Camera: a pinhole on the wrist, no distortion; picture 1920 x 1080 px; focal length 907.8 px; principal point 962.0 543.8 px. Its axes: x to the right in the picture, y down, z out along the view. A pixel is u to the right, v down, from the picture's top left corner.
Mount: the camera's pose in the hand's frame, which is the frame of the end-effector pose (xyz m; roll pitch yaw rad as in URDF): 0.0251 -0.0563 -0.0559 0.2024 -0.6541 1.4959
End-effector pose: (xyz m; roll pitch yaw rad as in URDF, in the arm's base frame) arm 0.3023 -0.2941 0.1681 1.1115 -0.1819 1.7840
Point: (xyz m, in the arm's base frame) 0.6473 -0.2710 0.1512
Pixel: 1329 927
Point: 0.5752 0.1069 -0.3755
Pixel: 195 264
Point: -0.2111 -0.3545 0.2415
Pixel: behind the camera
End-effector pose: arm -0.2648 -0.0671 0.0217 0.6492 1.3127 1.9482
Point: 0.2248 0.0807 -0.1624
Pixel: 720 409
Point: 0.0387 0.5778 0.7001
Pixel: outside the picture
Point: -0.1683 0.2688 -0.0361
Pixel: 1807 419
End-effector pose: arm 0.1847 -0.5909 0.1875 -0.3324 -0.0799 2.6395
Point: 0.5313 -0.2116 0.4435
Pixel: 237 934
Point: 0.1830 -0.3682 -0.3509
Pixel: behind the camera
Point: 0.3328 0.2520 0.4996
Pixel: 58 199
